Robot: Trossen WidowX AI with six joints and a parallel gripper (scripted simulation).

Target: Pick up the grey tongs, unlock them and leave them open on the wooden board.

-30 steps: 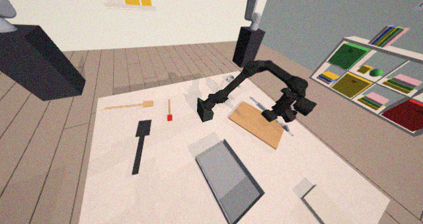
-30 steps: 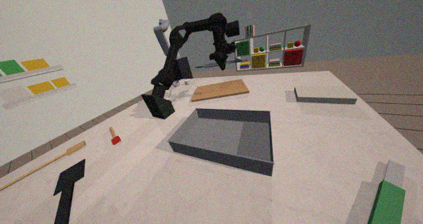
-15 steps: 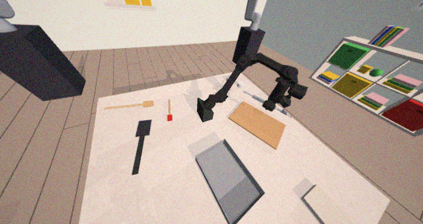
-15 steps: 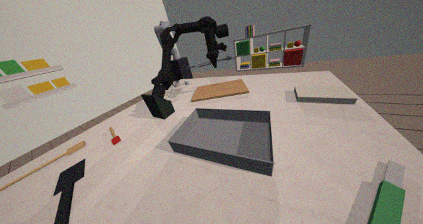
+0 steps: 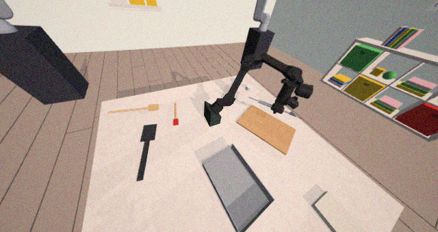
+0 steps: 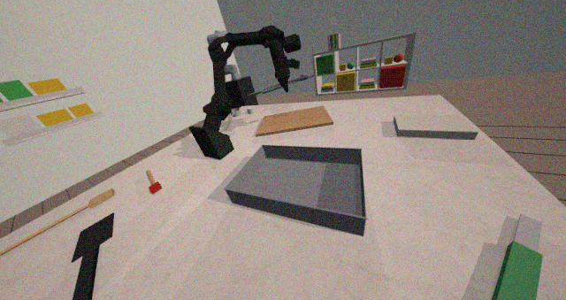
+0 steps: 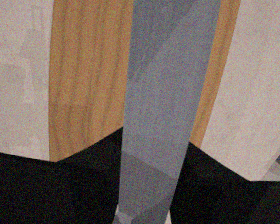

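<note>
My gripper tip is 1 cm to the right of the wooden board and 15 cm above it. Also, from my gripper tip: black spatula: 17 cm behind, 75 cm to the right, 15 cm below; then grey roasting tin: 20 cm ahead, 39 cm to the right, 13 cm below; then red brush: 31 cm behind, 56 cm to the right, 15 cm below.
</note>
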